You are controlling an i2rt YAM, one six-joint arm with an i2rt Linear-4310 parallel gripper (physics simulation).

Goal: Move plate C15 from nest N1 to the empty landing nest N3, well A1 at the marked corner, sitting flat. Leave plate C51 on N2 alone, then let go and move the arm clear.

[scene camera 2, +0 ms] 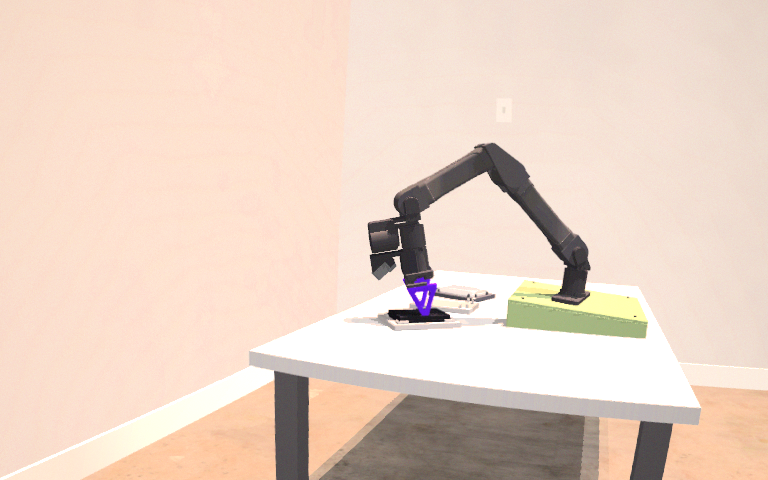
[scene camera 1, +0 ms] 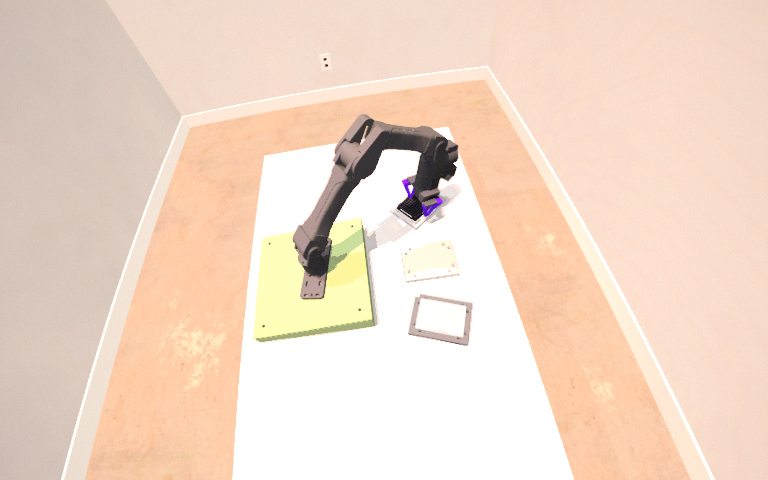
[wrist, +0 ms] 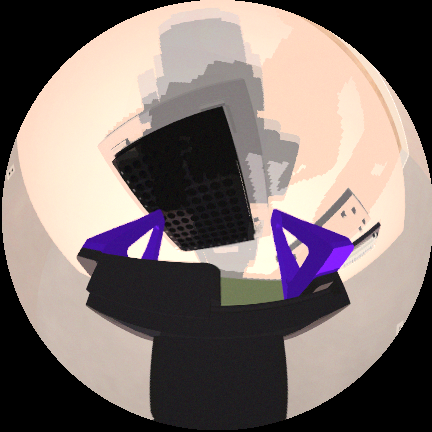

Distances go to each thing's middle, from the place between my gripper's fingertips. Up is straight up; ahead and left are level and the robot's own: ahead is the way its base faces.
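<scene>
I look at the black perforated plate [wrist: 189, 168], and my hand is 1 cm above the plate and 2 cm to the right of it.
</scene>
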